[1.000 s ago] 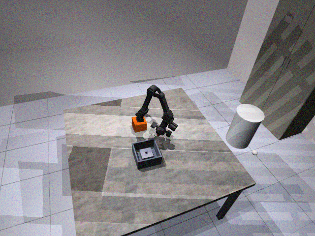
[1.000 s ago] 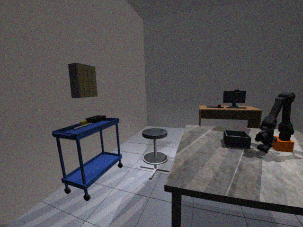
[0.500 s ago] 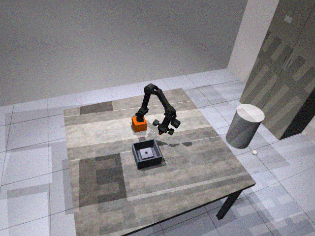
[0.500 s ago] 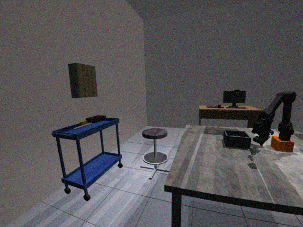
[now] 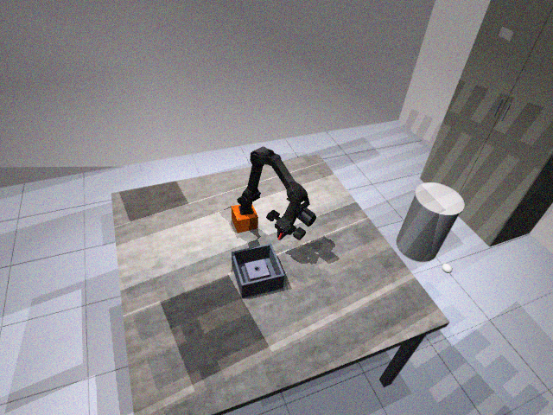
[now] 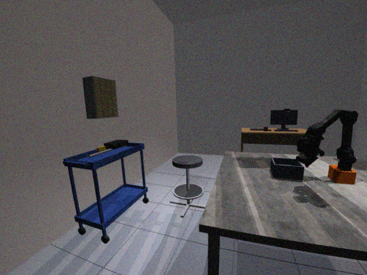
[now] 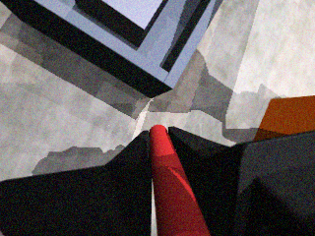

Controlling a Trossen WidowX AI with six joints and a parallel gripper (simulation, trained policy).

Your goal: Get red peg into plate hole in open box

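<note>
My gripper tip is 13 cm to the left of the pale plate, 10 cm short of it and 7 cm above it. Round my gripper tip: dark grey box (13 cm to the right, 10 cm ahead, 9 cm below); red peg (3 cm above, 1 cm to the left).
</note>
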